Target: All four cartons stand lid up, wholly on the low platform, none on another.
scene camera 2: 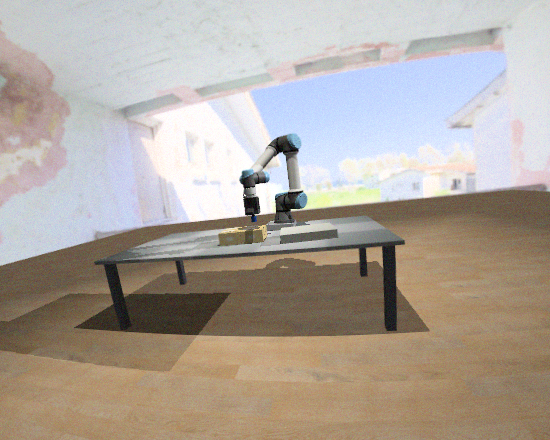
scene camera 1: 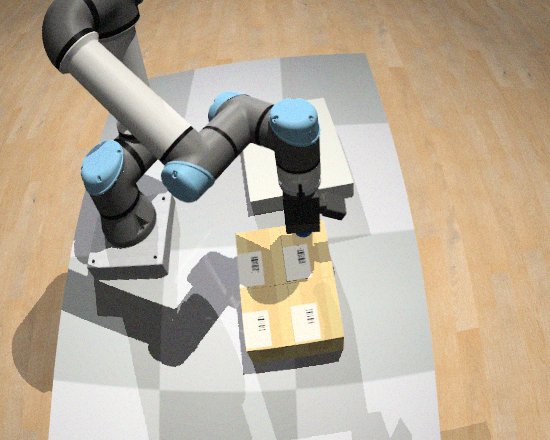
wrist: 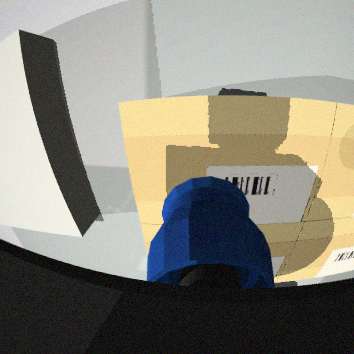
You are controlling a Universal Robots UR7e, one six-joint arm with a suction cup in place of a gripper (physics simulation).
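Four tan cartons stand packed in a two-by-two block on the table, lids with white barcode labels up: back left (scene camera 1: 251, 268), back right (scene camera 1: 297, 261) (wrist: 281, 197), front left (scene camera 1: 257, 327), front right (scene camera 1: 307, 322). In scene camera 2 the block (scene camera 2: 243, 236) shows as one low tan mass. The low white platform (scene camera 1: 334, 161) (scene camera 2: 308, 233) (wrist: 21, 140) lies just behind the block and has nothing on it. My blue suction cup (scene camera 1: 304, 234) (scene camera 2: 253, 219) (wrist: 207, 218) hangs just above the back right carton near its rear edge, holding nothing.
The arm's base plate (scene camera 1: 125, 257) is bolted to the table left of the cartons. The arm's elbow and forearm reach over the space between base and platform. The table (scene camera 2: 360, 237) stands on dark legs on a wood floor.
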